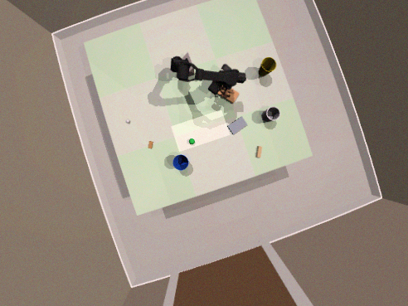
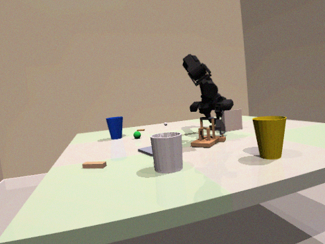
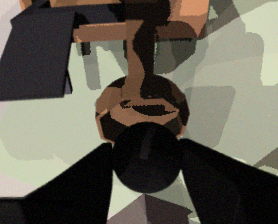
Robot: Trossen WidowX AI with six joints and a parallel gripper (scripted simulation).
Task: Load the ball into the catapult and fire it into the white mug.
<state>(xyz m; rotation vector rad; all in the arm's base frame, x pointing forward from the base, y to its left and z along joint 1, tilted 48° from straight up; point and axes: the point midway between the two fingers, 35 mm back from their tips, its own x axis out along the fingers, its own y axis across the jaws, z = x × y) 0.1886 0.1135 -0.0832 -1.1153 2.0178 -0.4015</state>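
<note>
My gripper tip is now 1 cm below the black ball. The rest, counted from my gripper tip: yellow cup 35 cm to the left, 4 cm below, 4 cm ahead; then flat grey plate 32 cm ahead, 7 cm below, 4 cm to the left; then brown wooden catapult 5 cm to the left, 4 cm ahead, 2 cm below.
</note>
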